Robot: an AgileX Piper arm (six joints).
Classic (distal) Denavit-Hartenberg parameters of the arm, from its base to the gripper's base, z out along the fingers. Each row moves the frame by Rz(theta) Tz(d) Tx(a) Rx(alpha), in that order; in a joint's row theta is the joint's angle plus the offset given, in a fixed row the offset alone. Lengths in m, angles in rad.
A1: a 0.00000; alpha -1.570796; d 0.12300; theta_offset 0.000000
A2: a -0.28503; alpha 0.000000; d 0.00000; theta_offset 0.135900
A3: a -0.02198; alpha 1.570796; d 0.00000; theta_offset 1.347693
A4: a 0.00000; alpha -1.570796; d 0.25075; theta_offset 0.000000
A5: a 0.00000; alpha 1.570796; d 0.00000; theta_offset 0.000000
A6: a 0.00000; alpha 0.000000; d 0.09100; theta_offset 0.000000
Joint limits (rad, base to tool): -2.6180..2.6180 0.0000..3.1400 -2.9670..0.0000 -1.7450..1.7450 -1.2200..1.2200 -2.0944..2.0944
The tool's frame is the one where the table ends.
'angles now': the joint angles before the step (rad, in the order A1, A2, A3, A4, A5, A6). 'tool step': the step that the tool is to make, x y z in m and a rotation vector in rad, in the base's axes. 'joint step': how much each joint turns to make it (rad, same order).
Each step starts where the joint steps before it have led.
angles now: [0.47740, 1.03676, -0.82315, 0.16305, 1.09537, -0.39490]
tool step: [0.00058, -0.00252, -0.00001, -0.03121, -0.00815, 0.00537]
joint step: [-0.00003, 0.00000, -0.00232, -0.03188, 0.00953, -0.00003]
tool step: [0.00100, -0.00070, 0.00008, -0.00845, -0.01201, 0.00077]
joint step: [0.00001, -0.00001, 0.00000, -0.01302, -0.00683, 0.00002]
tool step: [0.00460, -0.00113, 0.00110, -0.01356, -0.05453, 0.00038]
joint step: [0.00002, 0.00002, -0.00004, -0.03687, -0.04240, 0.00001]
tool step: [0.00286, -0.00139, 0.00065, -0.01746, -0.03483, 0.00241]
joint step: [-0.00001, 0.00000, 0.00002, -0.03156, -0.02298, -0.00001]
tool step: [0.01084, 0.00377, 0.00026, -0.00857, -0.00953, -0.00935]
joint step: [-0.00191, 0.04207, -0.02504, -0.01582, -0.02193, 0.00943]
